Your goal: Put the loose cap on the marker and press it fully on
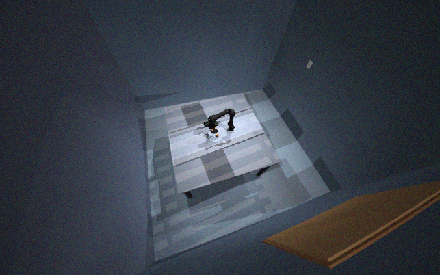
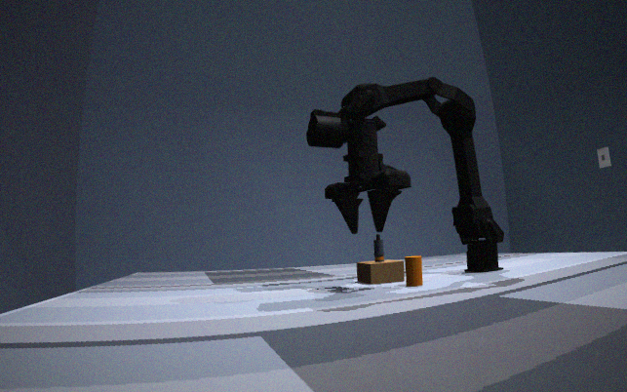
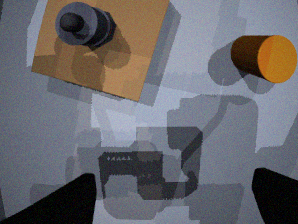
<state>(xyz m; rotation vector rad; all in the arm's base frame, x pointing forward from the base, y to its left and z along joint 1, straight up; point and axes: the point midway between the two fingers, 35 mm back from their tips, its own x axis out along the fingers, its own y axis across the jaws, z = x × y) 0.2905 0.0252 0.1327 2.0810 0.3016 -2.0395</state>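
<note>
My gripper tip is now 7 cm past the orange cap, 7 cm above it and 5 cm to the right of it. Round my gripper tip: holder block 8 cm below, 6 cm to the right, 5 cm behind.
</note>
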